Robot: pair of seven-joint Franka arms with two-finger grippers.
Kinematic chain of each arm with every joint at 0, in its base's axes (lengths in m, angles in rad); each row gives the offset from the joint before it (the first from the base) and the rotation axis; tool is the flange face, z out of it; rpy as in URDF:
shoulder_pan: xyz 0 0 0.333 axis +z
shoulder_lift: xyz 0 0 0 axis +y
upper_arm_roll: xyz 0 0 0.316 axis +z
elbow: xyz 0.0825 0 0 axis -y
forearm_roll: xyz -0.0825 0 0.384 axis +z
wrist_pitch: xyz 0 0 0 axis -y
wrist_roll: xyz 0.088 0 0 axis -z
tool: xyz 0 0 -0.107 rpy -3.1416 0 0
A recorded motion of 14 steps. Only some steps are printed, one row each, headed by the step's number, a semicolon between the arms.
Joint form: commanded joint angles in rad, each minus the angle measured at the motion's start. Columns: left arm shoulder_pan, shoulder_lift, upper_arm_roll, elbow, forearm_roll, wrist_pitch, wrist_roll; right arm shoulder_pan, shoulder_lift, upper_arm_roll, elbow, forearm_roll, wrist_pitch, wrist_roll.
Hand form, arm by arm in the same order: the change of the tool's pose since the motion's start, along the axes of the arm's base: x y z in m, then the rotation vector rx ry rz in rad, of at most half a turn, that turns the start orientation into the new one. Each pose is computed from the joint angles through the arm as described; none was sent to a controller.
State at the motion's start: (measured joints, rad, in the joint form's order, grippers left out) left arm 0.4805 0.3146 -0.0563 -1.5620 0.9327 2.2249 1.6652; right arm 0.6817 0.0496 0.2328 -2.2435 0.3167 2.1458 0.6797
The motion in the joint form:
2: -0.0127 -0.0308 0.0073 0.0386 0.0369 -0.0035 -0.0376; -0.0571 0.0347 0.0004 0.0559 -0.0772 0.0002 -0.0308
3: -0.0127 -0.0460 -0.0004 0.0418 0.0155 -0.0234 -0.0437; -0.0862 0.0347 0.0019 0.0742 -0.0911 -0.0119 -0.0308
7: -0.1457 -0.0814 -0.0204 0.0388 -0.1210 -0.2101 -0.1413; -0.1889 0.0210 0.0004 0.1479 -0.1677 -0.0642 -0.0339
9: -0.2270 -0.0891 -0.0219 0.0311 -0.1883 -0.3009 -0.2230; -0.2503 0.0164 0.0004 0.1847 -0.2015 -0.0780 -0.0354
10: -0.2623 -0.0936 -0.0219 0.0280 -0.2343 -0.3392 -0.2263; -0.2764 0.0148 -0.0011 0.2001 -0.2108 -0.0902 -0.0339
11: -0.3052 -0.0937 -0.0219 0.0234 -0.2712 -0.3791 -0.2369; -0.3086 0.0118 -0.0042 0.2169 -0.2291 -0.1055 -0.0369
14: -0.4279 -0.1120 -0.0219 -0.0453 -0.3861 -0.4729 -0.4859; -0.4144 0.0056 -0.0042 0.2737 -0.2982 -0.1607 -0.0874
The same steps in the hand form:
2: -0.0013 -0.0042 0.0418 0.0582 -0.0739 0.0109; 0.0366 -0.0076 0.0052 -0.0061 -0.0558 0.0224
3: -0.0039 -0.0086 0.0520 0.0435 -0.0918 0.0288; 0.0506 -0.0144 0.0120 -0.0075 -0.0669 0.0056
7: 0.0107 -0.0962 0.0559 -0.0987 -0.1116 0.1135; 0.1022 -0.0463 0.0467 -0.0251 -0.1342 -0.0422
9: 0.0158 -0.1461 0.0473 -0.1726 -0.1124 0.1681; 0.1309 -0.0687 0.0643 -0.0308 -0.1736 -0.0829
10: 0.0163 -0.1690 0.0437 -0.2152 -0.0897 0.1723; 0.1422 -0.0798 0.0711 -0.0358 -0.1819 -0.1058
11: 0.0174 -0.1961 0.0367 -0.2495 -0.0607 0.1731; 0.1558 -0.0953 0.0790 -0.0472 -0.1952 -0.1270
14: 0.0061 -0.2772 0.0031 -0.3568 -0.0817 0.3355; 0.1937 -0.1463 0.1038 -0.0910 -0.2379 -0.1443

